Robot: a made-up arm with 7 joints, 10 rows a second.
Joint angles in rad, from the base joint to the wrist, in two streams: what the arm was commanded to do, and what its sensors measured. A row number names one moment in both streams.
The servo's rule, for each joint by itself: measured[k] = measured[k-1] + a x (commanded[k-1-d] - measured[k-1]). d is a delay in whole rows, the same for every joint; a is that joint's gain. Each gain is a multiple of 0.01, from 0.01 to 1. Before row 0 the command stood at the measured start. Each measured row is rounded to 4 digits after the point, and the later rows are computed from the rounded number. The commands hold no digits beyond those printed.
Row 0, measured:
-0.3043 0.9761 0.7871 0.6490 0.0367 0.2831 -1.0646
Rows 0 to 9, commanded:
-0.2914 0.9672 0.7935 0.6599 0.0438 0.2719 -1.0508
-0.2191 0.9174 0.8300 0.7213 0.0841 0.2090 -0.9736
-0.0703 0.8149 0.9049 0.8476 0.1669 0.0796 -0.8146
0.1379 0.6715 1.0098 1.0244 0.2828 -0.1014 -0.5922
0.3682 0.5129 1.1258 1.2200 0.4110 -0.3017 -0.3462
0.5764 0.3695 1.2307 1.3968 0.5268 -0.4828 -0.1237
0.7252 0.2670 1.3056 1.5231 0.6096 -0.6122 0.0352
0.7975 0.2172 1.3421 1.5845 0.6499 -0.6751 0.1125
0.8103 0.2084 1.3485 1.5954 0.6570 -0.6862 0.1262
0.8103 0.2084 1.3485 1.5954 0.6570 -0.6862 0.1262
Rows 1 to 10, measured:
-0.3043 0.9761 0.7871 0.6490 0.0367 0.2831 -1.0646
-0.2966 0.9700 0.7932 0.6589 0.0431 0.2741 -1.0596
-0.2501 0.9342 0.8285 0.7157 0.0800 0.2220 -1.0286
-0.1422 0.8531 0.9018 0.8357 0.1582 0.1081 -0.9516
0.0259 0.7296 1.0055 1.0074 0.2703 -0.0595 -0.8222
0.2313 0.5822 1.1210 1.2009 0.3969 -0.2533 -0.6508
0.4384 0.4376 1.2263 1.3792 0.5138 -0.4369 -0.4610
0.6105 0.3216 1.3024 1.5101 0.6000 -0.5771 -0.2824
0.7227 0.2506 1.3405 1.5778 0.6449 -0.6555 -0.1402
0.7753 0.2219 1.3482 1.5938 0.6558 -0.6801 -0.0443
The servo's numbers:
d 1
a 0.60 0.68 0.96 0.91 0.90 0.80 0.36

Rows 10 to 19, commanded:
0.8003 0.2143 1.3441 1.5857 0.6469 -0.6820 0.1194
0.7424 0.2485 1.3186 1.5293 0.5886 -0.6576 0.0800
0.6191 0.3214 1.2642 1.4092 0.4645 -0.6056 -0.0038
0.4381 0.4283 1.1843 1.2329 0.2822 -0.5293 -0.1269
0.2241 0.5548 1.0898 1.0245 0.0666 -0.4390 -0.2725
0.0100 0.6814 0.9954 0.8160 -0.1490 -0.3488 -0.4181
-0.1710 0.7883 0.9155 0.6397 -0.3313 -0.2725 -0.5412
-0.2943 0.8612 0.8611 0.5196 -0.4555 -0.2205 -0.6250
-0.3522 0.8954 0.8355 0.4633 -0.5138 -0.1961 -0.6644
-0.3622 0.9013 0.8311 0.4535 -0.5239 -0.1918 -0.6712
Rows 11 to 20, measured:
0.7963 0.2127 1.3485 1.5953 0.6569 -0.6850 0.0171
0.7987 0.2138 1.3443 1.5866 0.6479 -0.6826 0.0539
0.7649 0.2374 1.3196 1.5345 0.5945 -0.6626 0.0633
0.6774 0.2945 1.2664 1.4205 0.4775 -0.6170 0.0391
0.5338 0.3855 1.1876 1.2498 0.3017 -0.5468 -0.0207
0.3480 0.5006 1.0937 1.0448 0.0901 -0.4606 -0.1113
0.1452 0.6235 0.9993 0.8366 -0.1251 -0.3712 -0.2217
-0.0445 0.7356 0.9189 0.6574 -0.3107 -0.2922 -0.3367
-0.1944 0.8210 0.8634 0.5320 -0.4410 -0.2348 -0.4405
-0.2891 0.8716 0.8366 0.4695 -0.5065 -0.2038 -0.5211

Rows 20 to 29, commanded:
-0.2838 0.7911 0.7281 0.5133 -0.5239 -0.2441 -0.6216
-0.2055 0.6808 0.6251 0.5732 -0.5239 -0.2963 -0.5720
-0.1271 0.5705 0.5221 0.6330 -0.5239 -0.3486 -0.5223
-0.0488 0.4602 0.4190 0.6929 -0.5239 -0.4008 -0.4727
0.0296 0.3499 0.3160 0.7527 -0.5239 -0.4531 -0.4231
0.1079 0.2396 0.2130 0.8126 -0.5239 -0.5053 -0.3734
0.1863 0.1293 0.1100 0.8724 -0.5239 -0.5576 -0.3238
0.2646 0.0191 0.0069 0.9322 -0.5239 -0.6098 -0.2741
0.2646 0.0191 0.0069 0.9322 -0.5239 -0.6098 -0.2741
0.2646 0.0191 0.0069 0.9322 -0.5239 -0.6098 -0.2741
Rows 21 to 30, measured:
-0.3330 0.8918 0.8313 0.4549 -0.5222 -0.1942 -0.5751
-0.3035 0.8233 0.7322 0.5080 -0.5237 -0.2341 -0.5918
-0.2447 0.7264 0.6294 0.5673 -0.5239 -0.2839 -0.5847
-0.1741 0.6204 0.5264 0.6271 -0.5239 -0.3357 -0.5622
-0.0989 0.5115 0.4233 0.6870 -0.5239 -0.3878 -0.5300
-0.0218 0.4016 0.3203 0.7468 -0.5239 -0.4400 -0.4915
0.0560 0.2914 0.2173 0.8067 -0.5239 -0.4922 -0.4490
0.1342 0.1812 0.1143 0.8665 -0.5239 -0.5445 -0.4039
0.2124 0.0710 0.0112 0.9263 -0.5239 -0.5967 -0.3572
0.2437 0.0357 0.0071 0.9317 -0.5239 -0.6072 -0.3273

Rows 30 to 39, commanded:
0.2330 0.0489 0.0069 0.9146 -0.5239 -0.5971 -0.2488
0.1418 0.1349 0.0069 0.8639 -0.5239 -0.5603 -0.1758
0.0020 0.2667 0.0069 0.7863 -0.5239 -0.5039 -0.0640
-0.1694 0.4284 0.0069 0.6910 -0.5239 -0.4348 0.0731
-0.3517 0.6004 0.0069 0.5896 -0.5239 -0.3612 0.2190
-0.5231 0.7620 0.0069 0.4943 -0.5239 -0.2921 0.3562
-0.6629 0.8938 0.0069 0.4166 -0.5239 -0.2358 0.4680
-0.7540 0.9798 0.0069 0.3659 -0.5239 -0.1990 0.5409
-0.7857 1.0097 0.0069 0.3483 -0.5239 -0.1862 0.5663
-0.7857 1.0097 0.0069 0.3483 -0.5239 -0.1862 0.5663
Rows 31 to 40, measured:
0.2562 0.0244 0.0069 0.9322 -0.5239 -0.6093 -0.3081
0.2423 0.0411 0.0069 0.9162 -0.5239 -0.5995 -0.2868
0.1820 0.1049 0.0069 0.8686 -0.5239 -0.5681 -0.2468
0.0740 0.2149 0.0069 0.7937 -0.5239 -0.5167 -0.1810
-0.0720 0.3601 0.0069 0.7002 -0.5239 -0.4512 -0.0895
-0.2398 0.5235 0.0069 0.5996 -0.5239 -0.3792 0.0216
-0.4098 0.6857 0.0069 0.5038 -0.5239 -0.3095 0.1421
-0.5617 0.8272 0.0069 0.4244 -0.5239 -0.2505 0.2594
-0.6771 0.9310 0.0069 0.3712 -0.5239 -0.2093 0.3607
-0.7423 0.9845 0.0069 0.3504 -0.5239 -0.1908 0.4347

